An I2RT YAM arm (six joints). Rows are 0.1 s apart.
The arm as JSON. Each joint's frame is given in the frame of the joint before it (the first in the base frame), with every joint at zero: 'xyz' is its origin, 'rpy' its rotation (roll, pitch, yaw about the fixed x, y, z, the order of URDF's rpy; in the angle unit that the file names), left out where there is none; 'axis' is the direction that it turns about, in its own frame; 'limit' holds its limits. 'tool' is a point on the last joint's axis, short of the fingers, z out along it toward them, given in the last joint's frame.
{
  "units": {
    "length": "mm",
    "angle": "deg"
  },
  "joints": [
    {
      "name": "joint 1",
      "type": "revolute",
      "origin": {
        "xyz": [
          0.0,
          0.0,
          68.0
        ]
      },
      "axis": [
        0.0,
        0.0,
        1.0
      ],
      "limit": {
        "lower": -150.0,
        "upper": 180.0
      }
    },
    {
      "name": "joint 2",
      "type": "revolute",
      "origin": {
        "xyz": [
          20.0,
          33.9,
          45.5
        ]
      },
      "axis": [
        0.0,
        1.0,
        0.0
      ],
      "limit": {
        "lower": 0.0,
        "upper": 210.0
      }
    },
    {
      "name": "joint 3",
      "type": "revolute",
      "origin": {
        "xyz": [
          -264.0,
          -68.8,
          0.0
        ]
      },
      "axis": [
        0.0,
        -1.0,
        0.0
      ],
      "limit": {
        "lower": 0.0,
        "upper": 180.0
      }
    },
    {
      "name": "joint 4",
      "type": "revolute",
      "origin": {
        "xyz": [
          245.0,
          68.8,
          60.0
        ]
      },
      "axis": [
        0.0,
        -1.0,
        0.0
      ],
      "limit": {
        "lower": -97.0,
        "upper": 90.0
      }
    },
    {
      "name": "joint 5",
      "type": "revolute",
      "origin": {
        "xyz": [
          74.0,
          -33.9,
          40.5
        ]
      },
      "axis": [
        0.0,
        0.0,
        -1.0
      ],
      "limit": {
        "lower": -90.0,
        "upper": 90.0
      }
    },
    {
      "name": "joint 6",
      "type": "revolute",
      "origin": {
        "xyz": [
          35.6,
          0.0,
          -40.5
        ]
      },
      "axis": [
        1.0,
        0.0,
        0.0
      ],
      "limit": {
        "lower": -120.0,
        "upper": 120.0
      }
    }
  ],
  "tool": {
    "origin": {
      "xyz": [
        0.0,
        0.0,
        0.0
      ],
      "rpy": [
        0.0,
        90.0,
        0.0
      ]
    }
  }
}
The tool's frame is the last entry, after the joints.
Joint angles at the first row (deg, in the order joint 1, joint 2, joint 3, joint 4, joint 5, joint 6):
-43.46 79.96 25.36 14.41 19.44 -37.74
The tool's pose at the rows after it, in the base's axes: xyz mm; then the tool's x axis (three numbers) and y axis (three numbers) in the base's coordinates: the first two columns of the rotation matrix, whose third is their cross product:
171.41, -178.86, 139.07, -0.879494, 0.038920, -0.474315, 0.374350, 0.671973, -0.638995
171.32, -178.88, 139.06, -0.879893, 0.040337, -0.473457, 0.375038, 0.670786, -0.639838
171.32, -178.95, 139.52, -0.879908, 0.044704, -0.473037, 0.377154, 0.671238, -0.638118
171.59, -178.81, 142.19, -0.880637, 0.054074, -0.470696, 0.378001, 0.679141, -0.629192
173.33, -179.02, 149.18, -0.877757, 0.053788, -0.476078, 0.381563, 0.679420, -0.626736
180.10, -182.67, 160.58, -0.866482, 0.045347, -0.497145, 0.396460, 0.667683, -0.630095
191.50, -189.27, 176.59, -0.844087, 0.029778, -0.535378, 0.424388, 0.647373, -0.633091
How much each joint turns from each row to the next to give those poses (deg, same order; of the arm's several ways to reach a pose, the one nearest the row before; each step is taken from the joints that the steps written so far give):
0.00 0.14 0.01 0.33 0.11 0.00
0.00 -0.01 -0.01 -0.02 0.13 0.03
0.00 -0.08 0.16 -0.44 0.09 0.21
0.04 -0.57 0.72 -2.12 -0.18 0.57
0.24 -1.09 1.16 -2.12 0.00 0.35
0.48 -0.29 2.36 -1.11 0.31 0.46
0.66 0.48 3.56 -0.29 0.35 0.74

